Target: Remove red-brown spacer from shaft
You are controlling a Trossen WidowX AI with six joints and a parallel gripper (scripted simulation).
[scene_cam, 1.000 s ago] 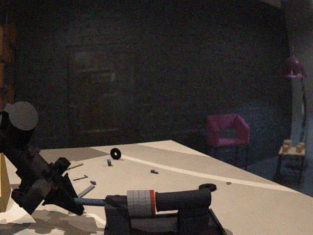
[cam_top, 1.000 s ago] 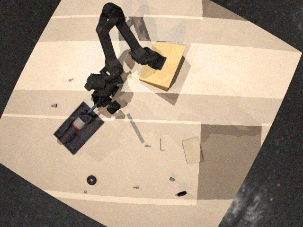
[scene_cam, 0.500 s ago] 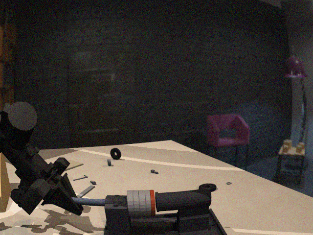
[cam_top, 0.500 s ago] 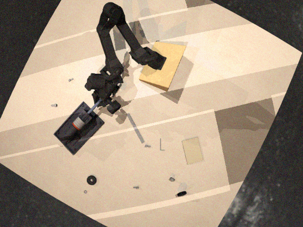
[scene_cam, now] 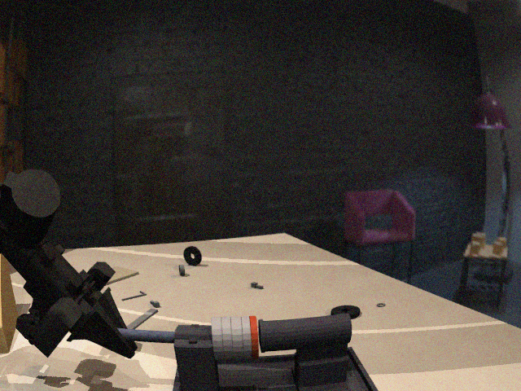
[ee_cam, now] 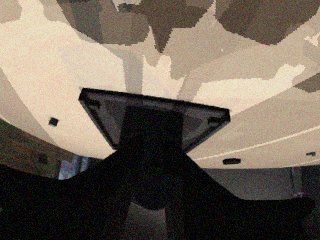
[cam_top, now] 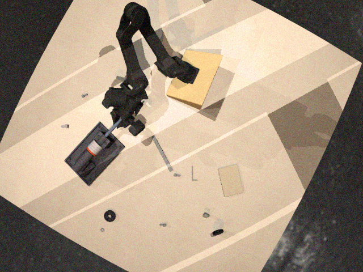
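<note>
The grey-blue shaft lies 5 cm ahead of my gripper tip, 1 cm to the right of it and 2 cm above it. From my gripper tip the other things lie so: grey flat bar 2 cm ahead, 21 cm to the left, 5 cm below; then thin pin 5 cm ahead, 36 cm to the left, 5 cm below; then red-brown spacer 13 cm ahead, 4 cm to the right, 2 cm above.
</note>
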